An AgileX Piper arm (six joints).
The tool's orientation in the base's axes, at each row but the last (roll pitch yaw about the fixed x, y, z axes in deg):
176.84 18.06 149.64
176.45 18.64 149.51
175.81 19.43 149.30
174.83 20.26 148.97
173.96 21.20 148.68
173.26 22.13 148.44
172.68 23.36 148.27
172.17 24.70 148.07
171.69 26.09 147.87
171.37 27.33 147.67
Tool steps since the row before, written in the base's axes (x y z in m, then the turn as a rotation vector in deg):
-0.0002 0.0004 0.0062 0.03 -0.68 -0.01
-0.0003 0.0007 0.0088 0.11 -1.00 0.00
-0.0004 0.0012 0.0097 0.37 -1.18 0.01
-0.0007 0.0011 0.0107 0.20 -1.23 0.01
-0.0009 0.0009 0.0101 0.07 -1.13 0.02
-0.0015 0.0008 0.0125 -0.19 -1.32 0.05
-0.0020 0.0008 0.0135 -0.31 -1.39 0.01
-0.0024 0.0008 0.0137 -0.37 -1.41 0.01
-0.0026 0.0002 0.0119 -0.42 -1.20 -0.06
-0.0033 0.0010 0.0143 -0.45 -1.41 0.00
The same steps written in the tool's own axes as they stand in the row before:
-0.0016 0.0006 -0.0060 -0.35 -0.58 0.09
-0.0022 0.0010 -0.0085 -0.57 -0.82 0.14
-0.0023 0.0015 -0.0094 -0.87 -0.85 0.24
-0.0026 0.0015 -0.0103 -0.76 -0.97 0.18
-0.0025 0.0013 -0.0098 -0.61 -0.95 0.12
-0.0031 0.0013 -0.0121 -0.51 -1.23 0.01
-0.0034 0.0013 -0.0132 -0.43 -1.36 0.00
-0.0035 0.0013 -0.0134 -0.40 -1.40 -0.02
-0.0032 0.0005 -0.0118 -0.23 -1.25 0.00
-0.0036 0.0012 -0.0142 -0.33 -1.44 -0.05

